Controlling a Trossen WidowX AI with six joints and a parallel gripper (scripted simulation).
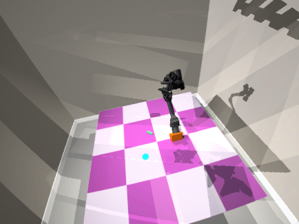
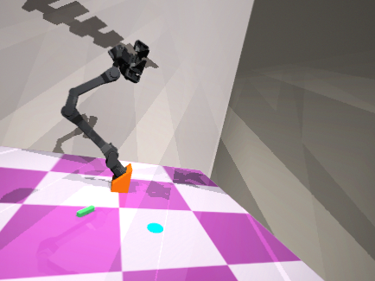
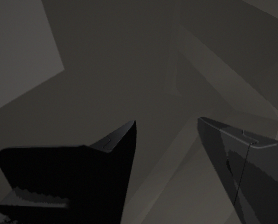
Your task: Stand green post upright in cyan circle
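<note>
My gripper tip is now 620 mm above the green post, 130 mm short of it and 100 mm to the left of it. The rest, counted from my gripper tip: cyan circle: 630 mm below, 200 mm ahead, 140 mm to the left.
</note>
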